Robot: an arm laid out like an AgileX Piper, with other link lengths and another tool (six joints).
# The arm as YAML. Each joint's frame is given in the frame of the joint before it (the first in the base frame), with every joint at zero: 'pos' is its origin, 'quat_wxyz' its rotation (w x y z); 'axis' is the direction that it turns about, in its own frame. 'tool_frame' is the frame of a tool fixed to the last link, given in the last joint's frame.
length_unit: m
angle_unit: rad
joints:
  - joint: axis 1
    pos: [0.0, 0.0, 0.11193]
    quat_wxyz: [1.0, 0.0, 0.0, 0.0]
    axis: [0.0, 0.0, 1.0]
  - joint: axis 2
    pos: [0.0, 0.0, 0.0]
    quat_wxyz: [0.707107, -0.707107, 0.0, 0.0]
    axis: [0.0, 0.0, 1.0]
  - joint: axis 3
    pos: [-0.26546, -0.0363, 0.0]
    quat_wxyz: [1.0, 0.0, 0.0, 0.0]
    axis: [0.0, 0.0, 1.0]
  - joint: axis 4
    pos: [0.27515, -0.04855, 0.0]
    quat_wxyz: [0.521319, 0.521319, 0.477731, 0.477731]
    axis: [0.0, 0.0, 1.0]
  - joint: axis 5
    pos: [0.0, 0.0, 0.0]
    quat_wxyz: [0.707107, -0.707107, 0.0, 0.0]
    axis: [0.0, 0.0, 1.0]
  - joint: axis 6
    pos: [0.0, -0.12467, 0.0]
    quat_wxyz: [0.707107, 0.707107, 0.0, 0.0]
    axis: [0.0, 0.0, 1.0]
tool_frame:
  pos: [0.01, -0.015, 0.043]
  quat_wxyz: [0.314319, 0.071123, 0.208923, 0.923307]
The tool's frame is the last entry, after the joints.
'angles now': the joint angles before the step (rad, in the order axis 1, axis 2, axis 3, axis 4, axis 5, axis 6). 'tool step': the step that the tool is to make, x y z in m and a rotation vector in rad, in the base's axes. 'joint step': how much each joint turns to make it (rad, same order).
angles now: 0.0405 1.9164 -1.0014 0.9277 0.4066 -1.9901
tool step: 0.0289 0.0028 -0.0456 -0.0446 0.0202 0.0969
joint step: -0.0002 0.2094 -0.1540 0.0019 0.0046 -0.1132
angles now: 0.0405 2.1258 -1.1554 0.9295 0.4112 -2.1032
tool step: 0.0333 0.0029 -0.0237 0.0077 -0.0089 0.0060
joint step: 0.0001 0.1507 -0.1671 -0.0002 0.0119 0.0004
